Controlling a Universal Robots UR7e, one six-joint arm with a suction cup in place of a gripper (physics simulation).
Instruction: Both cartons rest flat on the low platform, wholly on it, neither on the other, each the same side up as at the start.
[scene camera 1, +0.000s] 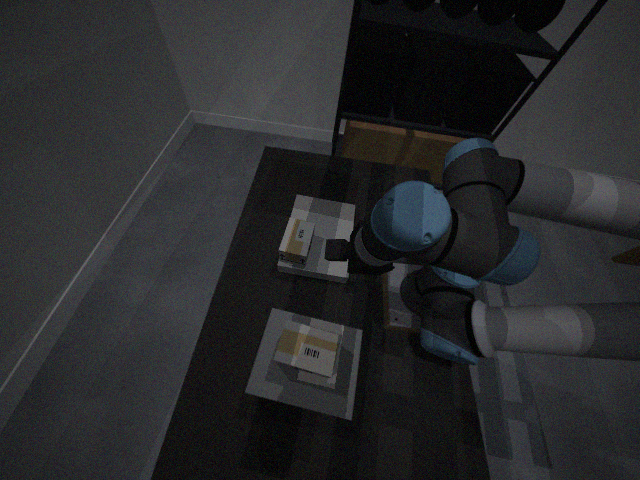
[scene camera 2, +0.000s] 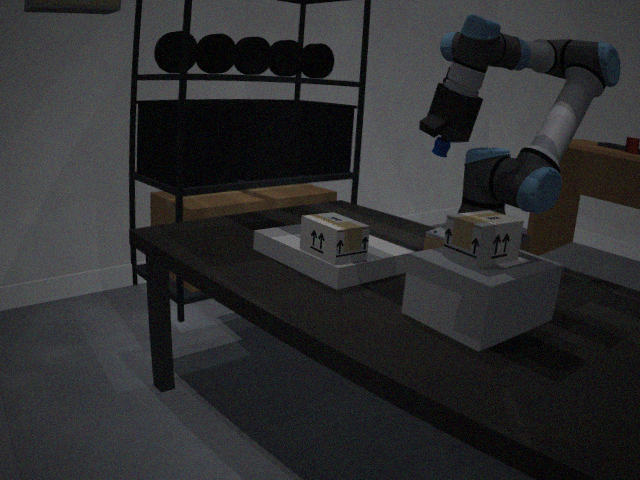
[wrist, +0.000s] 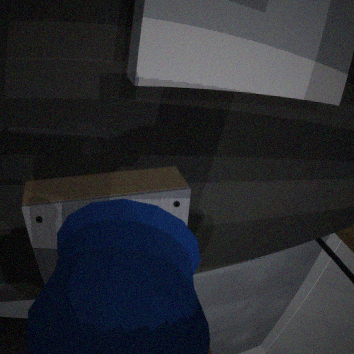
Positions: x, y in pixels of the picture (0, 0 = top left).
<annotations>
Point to a low white platform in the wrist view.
At 297, 56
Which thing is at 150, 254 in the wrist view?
The suction cup.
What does the suction cup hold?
Nothing.
</annotations>
